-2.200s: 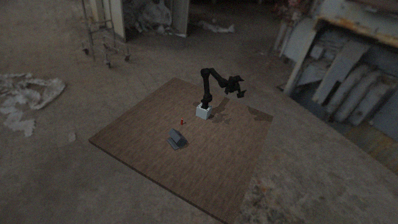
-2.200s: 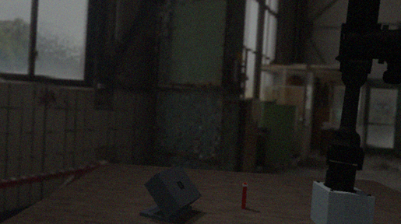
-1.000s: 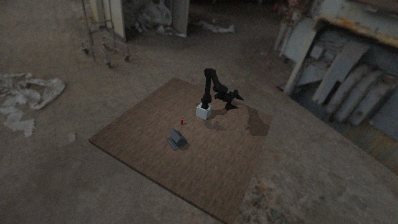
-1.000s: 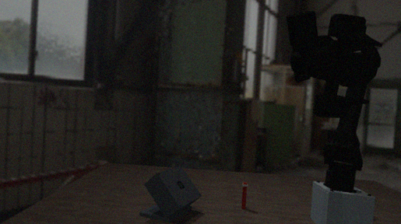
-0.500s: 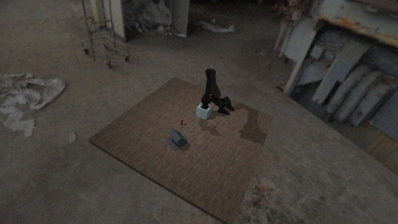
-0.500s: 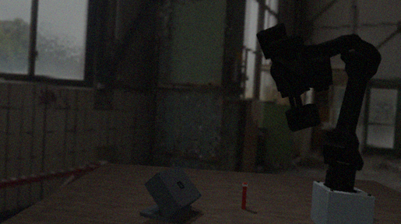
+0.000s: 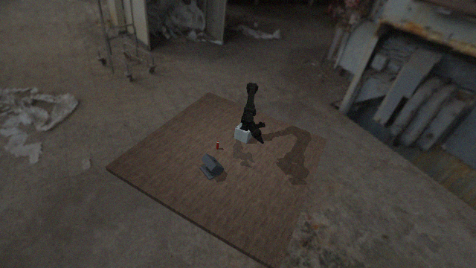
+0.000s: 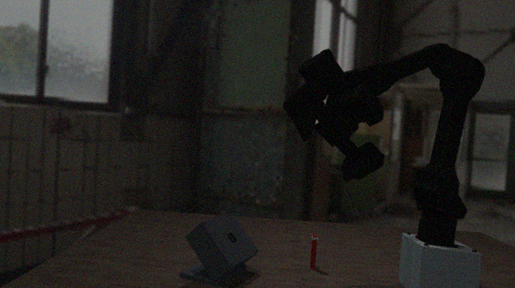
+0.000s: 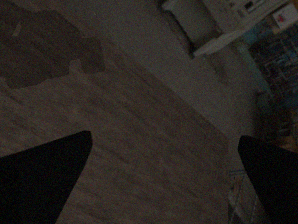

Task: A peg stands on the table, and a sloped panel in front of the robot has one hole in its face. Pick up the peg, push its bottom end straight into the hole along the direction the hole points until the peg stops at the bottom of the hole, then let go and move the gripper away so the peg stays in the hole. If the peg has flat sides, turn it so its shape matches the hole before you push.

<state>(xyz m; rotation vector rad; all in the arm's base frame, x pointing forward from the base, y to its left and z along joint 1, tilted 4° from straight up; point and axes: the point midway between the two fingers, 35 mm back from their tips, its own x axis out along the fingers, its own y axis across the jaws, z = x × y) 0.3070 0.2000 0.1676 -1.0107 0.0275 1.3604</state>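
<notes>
My gripper tip is 36 cm to the left of the red square-sided peg, 23 cm above it and 7 cm past it. Also, from my gripper tip: grey sloped panel 29 cm to the right, 22 cm below, 14 cm ahead.
</notes>
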